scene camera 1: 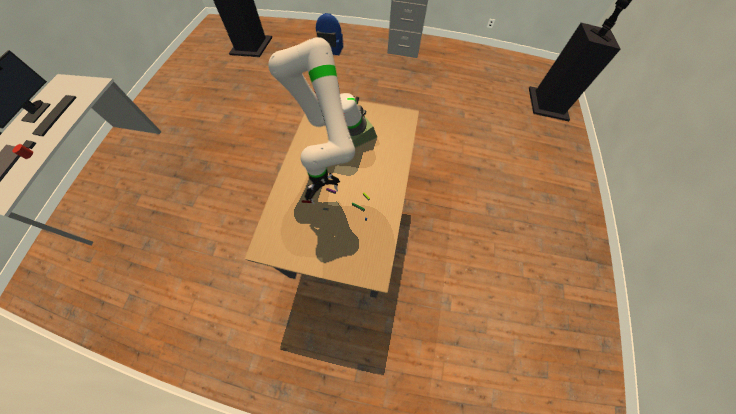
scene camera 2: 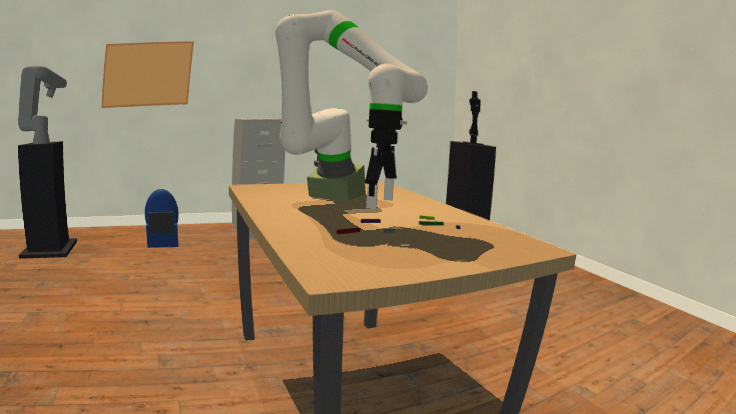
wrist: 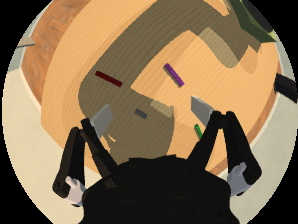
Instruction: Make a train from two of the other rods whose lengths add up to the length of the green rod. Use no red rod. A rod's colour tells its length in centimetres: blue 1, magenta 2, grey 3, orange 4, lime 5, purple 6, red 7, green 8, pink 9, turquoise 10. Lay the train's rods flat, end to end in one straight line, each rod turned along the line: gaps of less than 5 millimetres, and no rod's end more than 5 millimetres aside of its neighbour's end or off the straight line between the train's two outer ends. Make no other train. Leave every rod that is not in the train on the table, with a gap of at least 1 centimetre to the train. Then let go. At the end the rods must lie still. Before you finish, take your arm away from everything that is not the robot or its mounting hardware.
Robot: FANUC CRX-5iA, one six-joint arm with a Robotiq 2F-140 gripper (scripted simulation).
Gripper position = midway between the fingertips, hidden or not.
In view: the gripper (scene camera 2: 380, 204).
The gripper also shows in the wrist view (wrist: 150, 106).
